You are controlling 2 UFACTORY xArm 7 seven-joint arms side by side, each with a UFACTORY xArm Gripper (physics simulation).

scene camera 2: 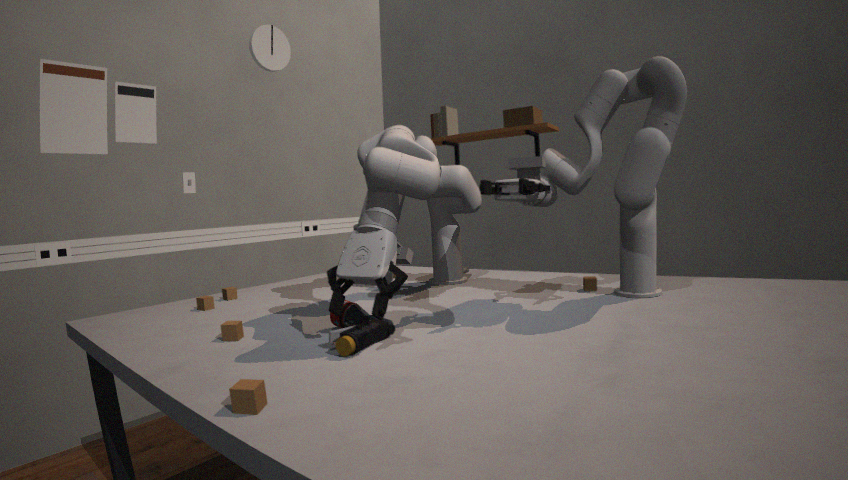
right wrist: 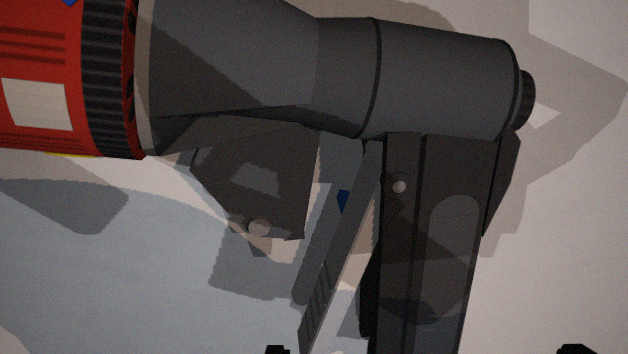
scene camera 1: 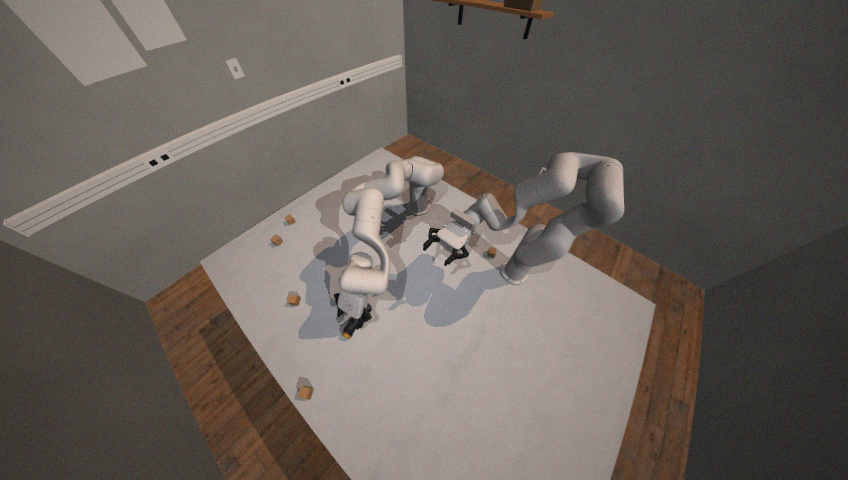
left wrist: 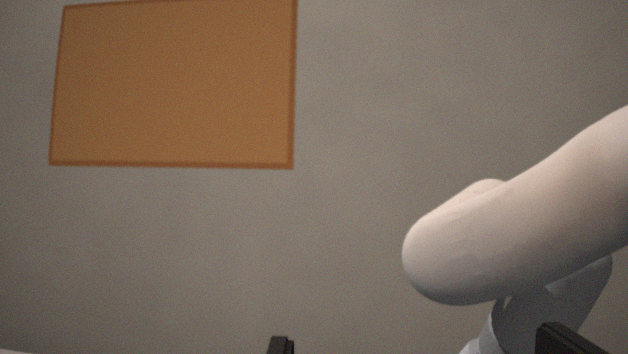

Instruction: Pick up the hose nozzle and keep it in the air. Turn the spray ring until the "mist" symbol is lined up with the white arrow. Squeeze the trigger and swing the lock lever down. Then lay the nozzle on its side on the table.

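Seen in the pictures: left gripper, fingertip midpoint: [scene camera 2: 500,186] [scene camera 1: 434,255]; right gripper, fingertip midpoint: [scene camera 2: 355,315] [scene camera 1: 349,321]; left arm's base at its link origin: [scene camera 2: 637,293] [scene camera 1: 513,272]; right arm's base at its link origin: [scene camera 2: 448,281] [scene camera 1: 418,207].
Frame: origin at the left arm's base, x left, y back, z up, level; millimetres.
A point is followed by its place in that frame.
The hose nozzle [scene camera 1: 357,324] [scene camera 2: 370,334] @[x -323, y -644, z 24 mm] [right wrist: 430,80] @[x -365, y -573, z 35 mm] lies on its side on the table, its yellow end cap [scene camera 1: 346,336] @[x -312, y -706, z 33 mm] [scene camera 2: 345,345] @[x -314, y -711, z 23 mm] toward scene camera 2. Its red spray ring [scene camera 2: 336,315] [right wrist: 35,65] @[x -451, y -582, z 59 mm] shows a white square [right wrist: 37,105] @[x -451, y -591, z 60 mm], with parts of a blue and a yellow symbol. The trigger [right wrist: 325,280] @[x -372, y -659, z 23 mm] stands angled away from the handle [right wrist: 425,225] @[x -350, y -618, z 34 mm]. I cannot make out the white arrow or the mist symbol. My right gripper [scene camera 1: 352,318] @[x -339, y -663, z 60 mm] [scene camera 2: 358,314] @[x -339, y -663, z 60 mm] [right wrist: 425,349] @[x -339, y -663, z 60 mm] is open, low over the nozzle. My left gripper [scene camera 1: 436,254] @[x -222, y -332, z 283 mm] [scene camera 2: 504,187] @[x -222, y -332, z 283 mm] [left wrist: 417,345] @[x -222, y -332, z 283 mm] is open and empty, raised far from it.
Small wooden cubes stand left of the nozzle, one of them [scene camera 1: 293,299] @[x -589, y -777, z 34 mm] [scene camera 2: 232,330] @[x -578, y -787, z 22 mm] fairly near, another [scene camera 1: 305,392] @[x -260, y -920, z 34 mm] [scene camera 2: 247,396] @[x -248, y -934, z 25 mm] near the table edge. One more cube [scene camera 1: 492,252] @[x -130, y -4, z 34 mm] [scene camera 2: 589,283] @[x -132, y -11, z 21 mm] stands by the left arm's base. A wall shelf [scene camera 2: 493,134] hangs behind.
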